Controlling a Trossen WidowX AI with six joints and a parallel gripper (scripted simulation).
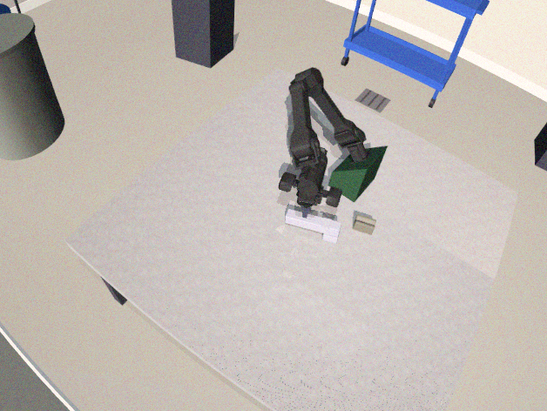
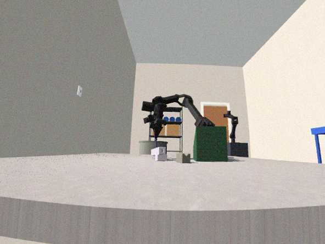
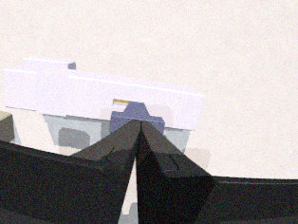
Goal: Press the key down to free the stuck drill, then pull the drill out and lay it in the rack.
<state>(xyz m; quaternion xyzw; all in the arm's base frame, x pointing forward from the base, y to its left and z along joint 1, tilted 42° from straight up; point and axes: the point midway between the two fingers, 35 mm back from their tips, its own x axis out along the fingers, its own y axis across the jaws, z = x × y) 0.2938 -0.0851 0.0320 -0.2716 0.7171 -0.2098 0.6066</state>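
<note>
My gripper tip is now 30 mm above the key. The rest, counted from my gripper tip: drill 10 mm behind, 60 mm to the left, 70 mm below; then housing 10 mm behind, 40 mm to the left, 80 mm below; then rack 110 mm behind, 190 mm to the left, 100 mm below.
</note>
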